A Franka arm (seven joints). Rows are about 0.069 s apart.
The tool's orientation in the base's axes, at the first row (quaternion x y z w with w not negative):
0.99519 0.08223 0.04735 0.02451
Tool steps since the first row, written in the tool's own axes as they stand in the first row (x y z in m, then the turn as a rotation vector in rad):
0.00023 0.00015 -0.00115 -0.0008 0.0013 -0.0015
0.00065 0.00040 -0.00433 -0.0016 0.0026 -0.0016
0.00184 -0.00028 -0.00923 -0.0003 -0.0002 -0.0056
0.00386 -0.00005 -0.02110 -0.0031 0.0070 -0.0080
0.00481 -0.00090 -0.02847 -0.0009 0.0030 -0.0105
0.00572 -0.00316 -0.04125 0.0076 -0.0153 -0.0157
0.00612 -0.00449 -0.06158 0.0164 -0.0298 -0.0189
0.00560 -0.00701 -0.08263 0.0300 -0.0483 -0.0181
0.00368 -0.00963 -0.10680 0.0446 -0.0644 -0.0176
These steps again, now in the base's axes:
0.00014 -0.00006 0.00117 -0.0007 -0.0014 0.0015
0.00028 -0.00011 0.00439 -0.0013 -0.0028 0.0016
0.00085 0.00096 0.00933 -0.0009 0.0004 0.0055
0.00171 0.00156 0.02133 -0.0027 -0.0071 0.0081
0.00178 0.00285 0.02869 -0.0014 -0.0027 0.0105
0.00105 0.00575 0.04135 0.0035 0.0170 0.0154
-0.00077 0.00796 0.06153 0.0094 0.0329 0.0186
-0.00375 0.01122 0.08227 0.0199 0.0533 0.0180
-0.00844 0.01448 0.10598 0.0317 0.0716 0.0179

